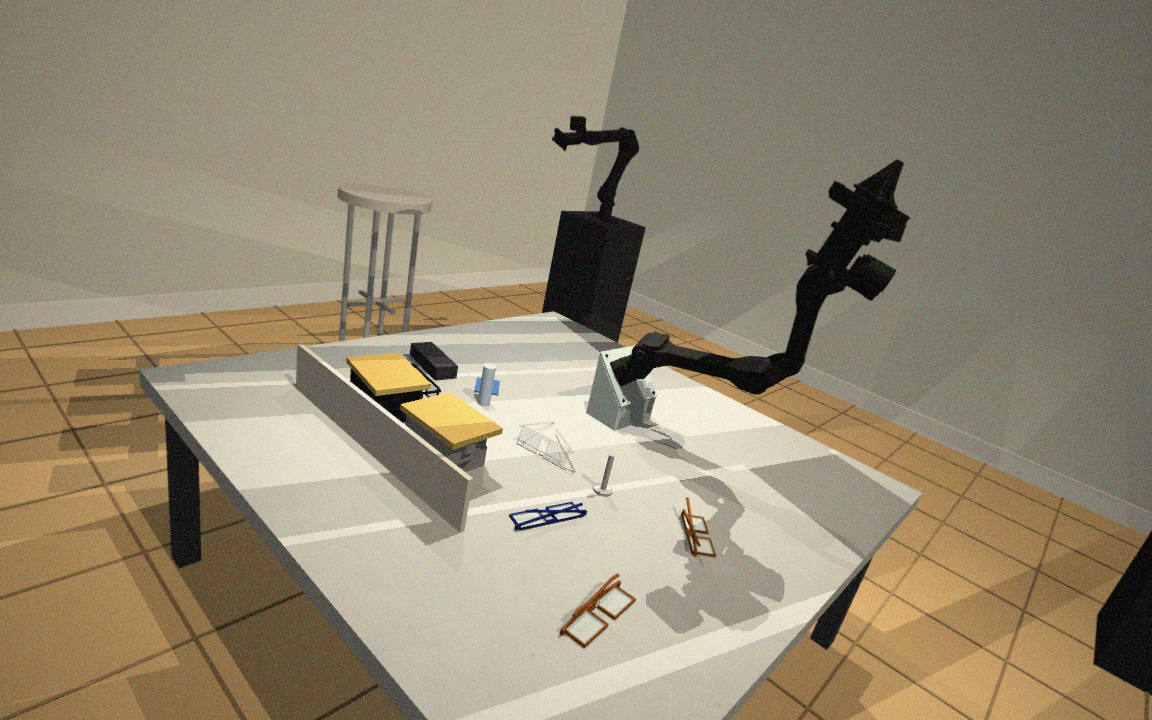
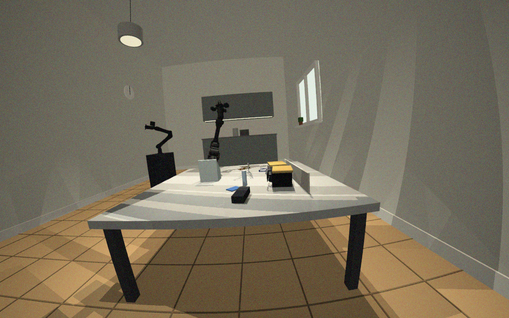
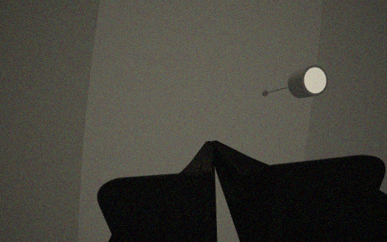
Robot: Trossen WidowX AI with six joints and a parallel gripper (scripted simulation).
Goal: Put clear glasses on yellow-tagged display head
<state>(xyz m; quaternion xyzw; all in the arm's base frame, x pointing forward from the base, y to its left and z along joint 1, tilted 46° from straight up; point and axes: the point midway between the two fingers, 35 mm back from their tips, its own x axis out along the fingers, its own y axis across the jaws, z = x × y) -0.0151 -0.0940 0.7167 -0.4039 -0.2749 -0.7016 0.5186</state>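
Right now the grey post is 71 cm below my gripper tip, 26 cm to the right of it and 25 cm ahead of it. Round my gripper tip: grey wall panel 68 cm below, 62 cm to the right, 56 cm ahead; blue card 73 cm to the right, 73 cm below, 15 cm ahead; head 72 cm to the right, 67 cm below, 43 cm ahead.
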